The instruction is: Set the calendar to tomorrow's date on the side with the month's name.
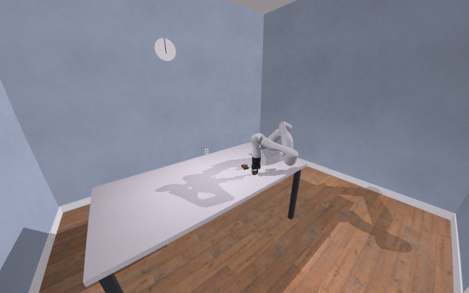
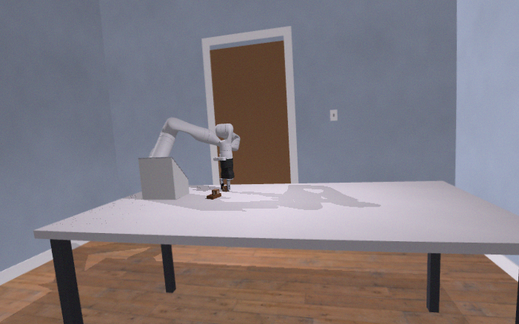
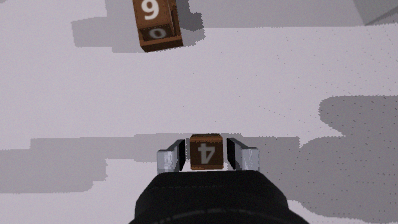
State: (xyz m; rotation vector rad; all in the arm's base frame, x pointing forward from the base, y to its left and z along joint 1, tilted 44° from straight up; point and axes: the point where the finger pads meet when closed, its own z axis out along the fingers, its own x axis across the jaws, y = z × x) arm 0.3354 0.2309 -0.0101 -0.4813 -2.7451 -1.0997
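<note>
Now: hand 1 cm above the brown cube.
</note>
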